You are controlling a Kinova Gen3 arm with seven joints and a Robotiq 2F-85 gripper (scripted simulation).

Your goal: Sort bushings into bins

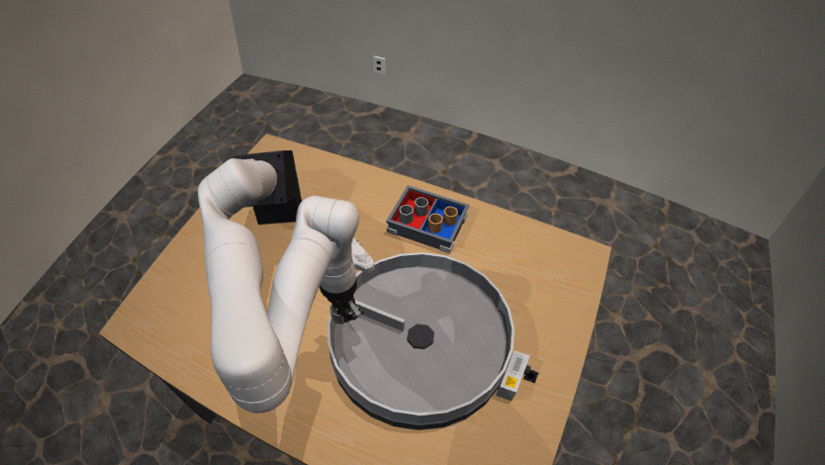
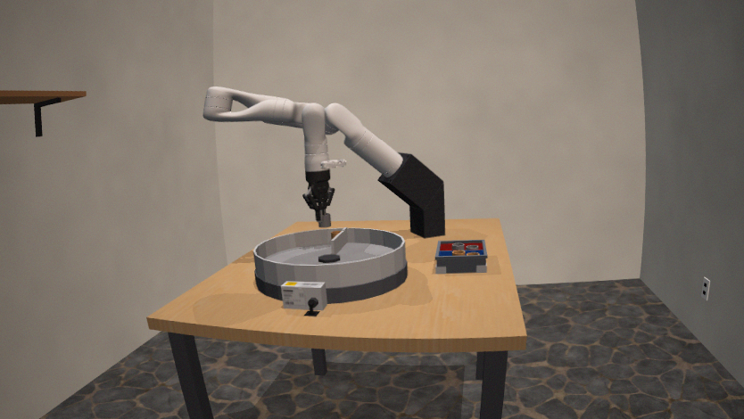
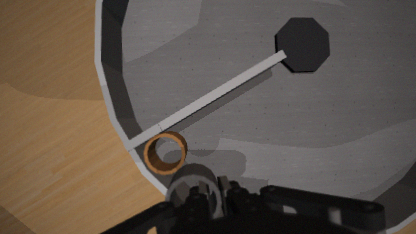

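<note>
Right now the two-part bin is 430 mm to the left of my hand, 120 mm below it and 30 mm ahead of it. The rest, counted from my hand: turntable: 160 mm ahead, 100 mm below, 60 mm to the left.
</note>
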